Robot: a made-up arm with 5 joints.
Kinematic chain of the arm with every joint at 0, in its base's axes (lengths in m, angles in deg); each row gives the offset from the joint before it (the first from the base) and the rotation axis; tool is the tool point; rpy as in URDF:
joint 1: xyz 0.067 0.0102 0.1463 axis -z
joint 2: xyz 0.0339 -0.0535 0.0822 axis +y
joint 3: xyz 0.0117 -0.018 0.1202 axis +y
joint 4: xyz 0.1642 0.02 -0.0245 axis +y
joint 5: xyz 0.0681 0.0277 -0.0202 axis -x
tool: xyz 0.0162 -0.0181 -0.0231 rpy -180 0 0
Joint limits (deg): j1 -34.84..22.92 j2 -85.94..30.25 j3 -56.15..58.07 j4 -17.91..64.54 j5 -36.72..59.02
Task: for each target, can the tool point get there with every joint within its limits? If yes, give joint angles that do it. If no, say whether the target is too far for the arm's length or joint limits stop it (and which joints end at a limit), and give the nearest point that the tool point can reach.
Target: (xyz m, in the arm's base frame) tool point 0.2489 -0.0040 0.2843
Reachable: yes | joints -11.37 -67.89 48.81 17.07 24.38
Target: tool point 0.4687 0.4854 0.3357
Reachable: no: too far | nearest point 0.3832 0.2004 0.3314 | short by 0.298 m
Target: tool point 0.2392 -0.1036 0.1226
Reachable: yes | joints 18.54 14.09 36.40 -1.38 50.58
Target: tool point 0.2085 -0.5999 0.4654
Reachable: no: too far | nearest point 0.3474 -0.1661 0.4363 | short by 0.456 m
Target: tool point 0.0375 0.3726 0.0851
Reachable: no: joint limits stop it (at a limit: joint 1, joint 5) | nearest point 0.2310 0.0945 0.0851 | short by 0.339 m
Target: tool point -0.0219 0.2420 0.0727
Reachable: no: joint limits stop it (at a limit: joint 1, joint 5) | nearest point 0.1298 0.0241 0.0727 | short by 0.266 m
